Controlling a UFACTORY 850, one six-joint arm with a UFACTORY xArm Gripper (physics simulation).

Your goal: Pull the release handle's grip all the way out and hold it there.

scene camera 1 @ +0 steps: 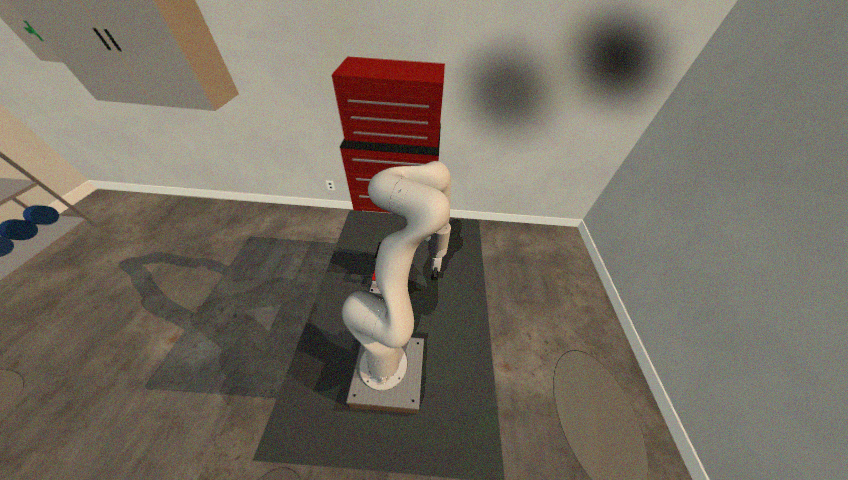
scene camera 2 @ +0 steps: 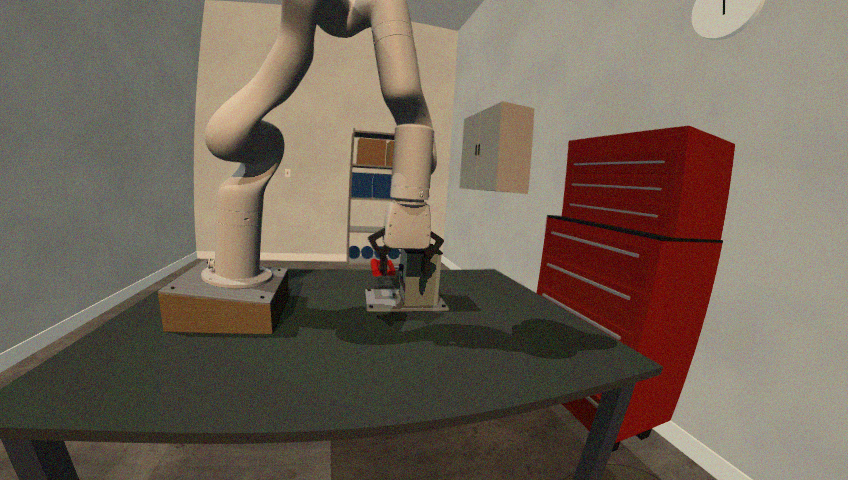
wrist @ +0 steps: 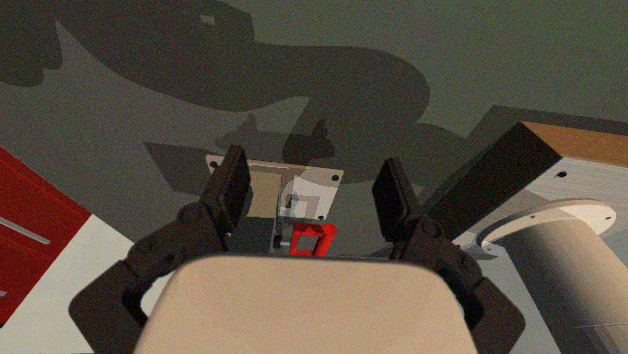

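Note:
The release handle's red grip (scene camera 2: 382, 267) (wrist: 327, 240) is a rectangular loop on the robot-base side of its beige housing (scene camera 2: 432, 285) (wrist: 265, 195). In the wrist view a short rod shows between grip and housing. A bit of the red grip (scene camera 1: 374, 277) shows past the arm in scene camera 1. The unit stands on a pale bolted plate (scene camera 1: 373, 289) (scene camera 2: 376, 303) (wrist: 327, 187). My gripper (scene camera 1: 435, 273) (scene camera 2: 404, 280) (wrist: 314, 168) is open and empty, to the near side of the unit in scene camera 2. One finger overlaps the grip there. In the wrist view the grip lies low between the fingers, beyond them.
The arm's base block (scene camera 1: 413, 356) (scene camera 2: 214, 312) (wrist: 600, 145) stands on the dark table (scene camera 1: 458, 386) (scene camera 2: 297, 380), on the grip side of the unit. A red tool cabinet (scene camera 1: 392, 89) (scene camera 2: 624, 196) (wrist: 40, 200) stands past the opposite table edge.

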